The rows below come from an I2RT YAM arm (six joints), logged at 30 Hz.
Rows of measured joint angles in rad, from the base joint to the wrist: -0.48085, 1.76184, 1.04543, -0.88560, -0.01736, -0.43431; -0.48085, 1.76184, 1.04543, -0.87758, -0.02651, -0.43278; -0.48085, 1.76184, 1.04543, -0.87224, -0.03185, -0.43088; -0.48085, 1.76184, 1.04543, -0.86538, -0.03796, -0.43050; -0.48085, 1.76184, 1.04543, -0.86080, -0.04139, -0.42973; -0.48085, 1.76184, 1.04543, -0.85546, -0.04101, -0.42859; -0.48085, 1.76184, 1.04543, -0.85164, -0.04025, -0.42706; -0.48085, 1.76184, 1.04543, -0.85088, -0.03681, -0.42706; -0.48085, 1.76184, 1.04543, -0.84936, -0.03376, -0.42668; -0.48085, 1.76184, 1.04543, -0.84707, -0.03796, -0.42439; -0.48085, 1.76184, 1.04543, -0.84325, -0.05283, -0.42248; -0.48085, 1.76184, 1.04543, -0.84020, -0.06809, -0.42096; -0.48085, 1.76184, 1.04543, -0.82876, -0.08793, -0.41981; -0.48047, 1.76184, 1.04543, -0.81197, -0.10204, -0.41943
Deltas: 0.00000, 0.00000, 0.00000, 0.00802, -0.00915, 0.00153; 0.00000, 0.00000, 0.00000, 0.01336, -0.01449, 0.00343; 0.00000, 0.00000, 0.00000, 0.02022, -0.02060, 0.00381; 0.00000, 0.00000, 0.00000, 0.02480, -0.02403, 0.00458; 0.00000, 0.00000, 0.00000, 0.03014, -0.02365, 0.00572; 0.00000, 0.00000, 0.00000, 0.03396, -0.02289, 0.00725; 0.00000, 0.00000, 0.00000, 0.03472, -0.01945, 0.00725; 0.00000, 0.00000, 0.00000, 0.03624, -0.01640, 0.00763; 0.00000, 0.00000, 0.00000, 0.03853, -0.02060, 0.00992; 0.00000, 0.00000, 0.00000, 0.04235, -0.03547, 0.01183; 0.00000, 0.00000, 0.00000, 0.04540, -0.05073, 0.01335; 0.00000, 0.00000, 0.00000, 0.05684, -0.07057, 0.01450; 0.00038, 0.00000, 0.00000, 0.07363, -0.08468, 0.01488
